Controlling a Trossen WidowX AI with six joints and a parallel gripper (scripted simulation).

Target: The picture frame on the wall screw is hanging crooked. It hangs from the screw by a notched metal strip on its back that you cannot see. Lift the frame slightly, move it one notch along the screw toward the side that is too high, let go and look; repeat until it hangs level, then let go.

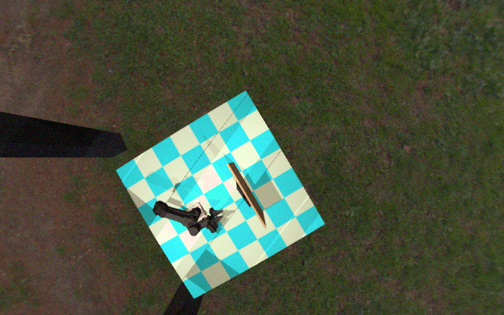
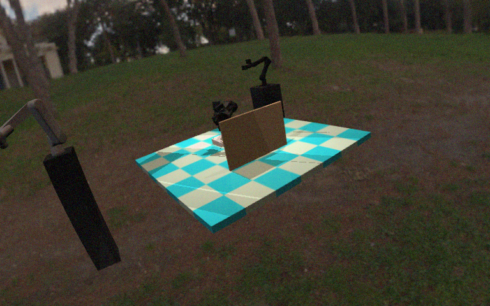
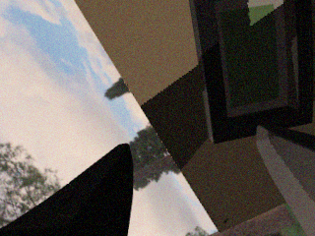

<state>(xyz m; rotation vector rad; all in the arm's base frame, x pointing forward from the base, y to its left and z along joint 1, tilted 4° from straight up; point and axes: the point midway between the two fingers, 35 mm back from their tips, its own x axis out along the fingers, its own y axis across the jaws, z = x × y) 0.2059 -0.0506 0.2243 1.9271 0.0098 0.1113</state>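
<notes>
Now: gripper tip 180 mm short of the picture frame, 90 mm above it and 50 mm to the right of it. From my gripper tip the other things lie so: wall panel: 190 mm ahead, 100 mm below, 50 mm to the left.
</notes>
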